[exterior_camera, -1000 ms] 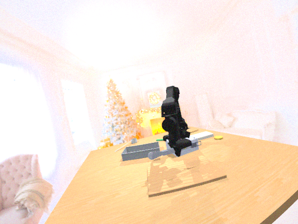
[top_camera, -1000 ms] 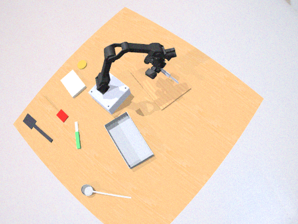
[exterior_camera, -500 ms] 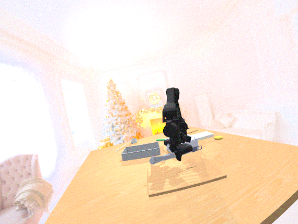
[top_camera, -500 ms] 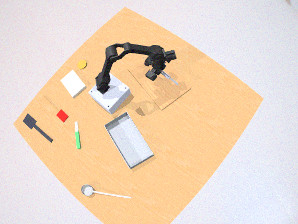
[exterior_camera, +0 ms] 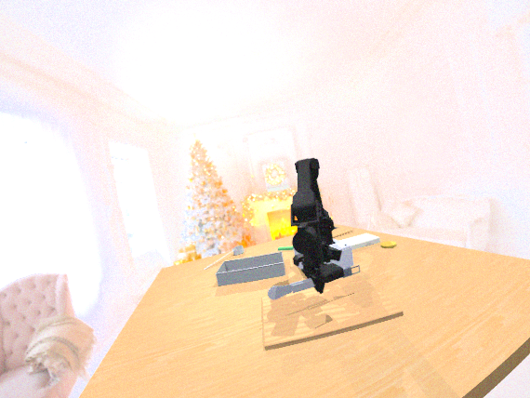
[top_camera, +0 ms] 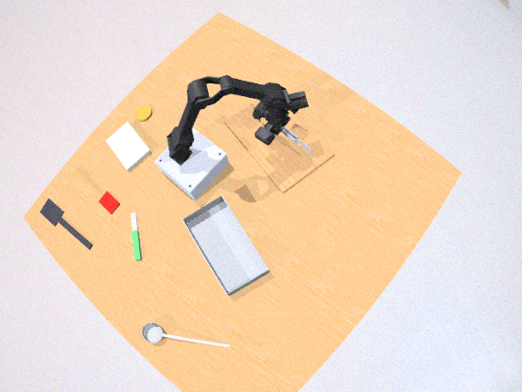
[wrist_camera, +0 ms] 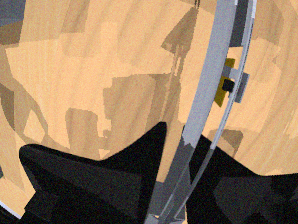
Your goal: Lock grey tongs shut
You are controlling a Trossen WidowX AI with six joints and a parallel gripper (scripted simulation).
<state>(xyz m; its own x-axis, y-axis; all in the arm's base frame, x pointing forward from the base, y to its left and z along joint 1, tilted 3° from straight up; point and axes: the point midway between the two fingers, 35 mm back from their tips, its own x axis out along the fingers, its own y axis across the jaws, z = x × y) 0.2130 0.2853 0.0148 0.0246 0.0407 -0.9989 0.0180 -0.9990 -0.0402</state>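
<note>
Now: the wooden board 50 mm below my gripper tip. From my gripper tip the other things lie so: yellow slider 40 mm behind, 10 mm to the left, 40 mm above; yellow disc 520 mm behind, 230 mm to the right, 50 mm below; roasting tin 110 mm ahead, 430 mm to the right, 30 mm below.
</note>
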